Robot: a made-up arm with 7 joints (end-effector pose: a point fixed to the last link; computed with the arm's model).
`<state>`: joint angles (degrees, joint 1 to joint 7).
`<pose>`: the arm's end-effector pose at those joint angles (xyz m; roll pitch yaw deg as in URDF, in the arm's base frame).
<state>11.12 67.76 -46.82 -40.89 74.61 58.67 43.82</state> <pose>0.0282 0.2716 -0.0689 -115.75 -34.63 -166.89</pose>
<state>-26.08 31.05 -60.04 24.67 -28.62 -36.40 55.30</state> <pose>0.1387 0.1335 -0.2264 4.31 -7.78 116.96</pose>
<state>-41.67 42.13 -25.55 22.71 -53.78 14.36 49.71</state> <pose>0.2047 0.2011 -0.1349 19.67 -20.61 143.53</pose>
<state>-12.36 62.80 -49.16 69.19 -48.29 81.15 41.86</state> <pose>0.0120 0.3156 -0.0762 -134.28 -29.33 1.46</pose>
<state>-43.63 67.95 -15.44 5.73 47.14 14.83 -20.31</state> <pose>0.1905 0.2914 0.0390 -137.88 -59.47 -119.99</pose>
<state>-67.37 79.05 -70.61 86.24 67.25 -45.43 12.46</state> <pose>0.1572 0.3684 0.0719 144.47 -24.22 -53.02</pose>
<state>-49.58 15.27 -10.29 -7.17 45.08 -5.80 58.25</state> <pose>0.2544 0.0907 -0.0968 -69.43 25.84 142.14</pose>
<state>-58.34 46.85 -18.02 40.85 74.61 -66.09 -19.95</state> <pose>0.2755 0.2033 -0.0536 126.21 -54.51 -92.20</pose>
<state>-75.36 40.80 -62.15 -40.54 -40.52 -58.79 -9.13</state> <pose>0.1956 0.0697 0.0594 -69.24 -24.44 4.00</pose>
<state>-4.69 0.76 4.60 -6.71 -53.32 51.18 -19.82</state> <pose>0.0258 0.0618 -0.2555 60.87 50.95 94.79</pose>
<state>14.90 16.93 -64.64 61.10 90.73 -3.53 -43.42</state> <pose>-0.1168 0.1457 -0.2951 72.47 20.86 -71.66</pose>
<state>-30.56 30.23 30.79 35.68 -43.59 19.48 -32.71</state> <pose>0.1538 0.2323 -0.2061 25.55 30.13 111.36</pose>
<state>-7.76 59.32 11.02 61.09 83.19 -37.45 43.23</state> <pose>0.0332 0.3666 -0.1168 -178.05 -65.25 -93.66</pose>
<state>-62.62 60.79 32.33 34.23 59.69 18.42 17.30</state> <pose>0.1695 0.3298 0.0389 -57.52 -16.58 -139.94</pose>
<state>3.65 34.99 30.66 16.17 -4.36 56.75 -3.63</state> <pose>-0.0484 0.2722 -0.1903 73.78 -50.53 123.45</pose>
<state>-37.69 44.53 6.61 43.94 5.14 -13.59 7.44</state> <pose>0.1884 0.2893 -0.1240 -19.45 -37.32 141.52</pose>
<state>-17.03 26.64 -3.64 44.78 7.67 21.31 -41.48</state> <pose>0.0709 0.2374 -0.2550 78.42 -11.73 66.46</pose>
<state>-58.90 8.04 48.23 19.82 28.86 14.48 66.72</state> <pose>0.2621 0.1156 -0.1443 1.65 0.56 -147.92</pose>
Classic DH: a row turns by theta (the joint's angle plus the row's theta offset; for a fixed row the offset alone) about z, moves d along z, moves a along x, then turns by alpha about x. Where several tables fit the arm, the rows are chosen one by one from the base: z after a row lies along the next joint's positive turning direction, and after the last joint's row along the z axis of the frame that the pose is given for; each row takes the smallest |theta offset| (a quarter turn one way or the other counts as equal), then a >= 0, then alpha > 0; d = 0 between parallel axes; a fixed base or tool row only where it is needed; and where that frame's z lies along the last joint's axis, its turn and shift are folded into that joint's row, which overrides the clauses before.
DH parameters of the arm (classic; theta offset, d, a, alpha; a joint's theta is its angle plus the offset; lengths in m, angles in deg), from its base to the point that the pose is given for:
base (fixed): -4.07 0.0389 -0.0165 -74.51
joint 1: -75.12 0.0439 -0.0168 -90
joint 2: 74 0.0249 -0.016 90
joint 3: -90 -0.2456 0.005 90
joint 4: -90 0.023 0.0115 90
joint 5: 0 0.0643 -0.0104 -90
joint 6: -90 -0.009 0.0461 90
joint 7: -85.06 0.0249 -0.0126 -6.78
tool (fixed): -165.01 -0.0579 0 0

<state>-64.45 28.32 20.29 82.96 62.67 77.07 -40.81</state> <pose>0.2032 0.2058 -0.1112 126.59 -39.12 77.09</pose>
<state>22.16 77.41 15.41 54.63 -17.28 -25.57 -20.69</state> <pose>-0.0147 0.4051 -0.0028 62.18 -71.74 77.30</pose>
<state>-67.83 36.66 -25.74 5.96 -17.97 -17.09 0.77</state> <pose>0.2934 0.1273 0.0099 -49.41 -18.18 86.30</pose>
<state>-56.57 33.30 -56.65 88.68 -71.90 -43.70 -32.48</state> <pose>0.2740 0.2350 -0.1262 5.68 -18.04 95.62</pose>
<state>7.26 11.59 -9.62 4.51 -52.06 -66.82 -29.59</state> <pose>0.0241 0.1550 -0.2287 -29.68 30.64 97.57</pose>
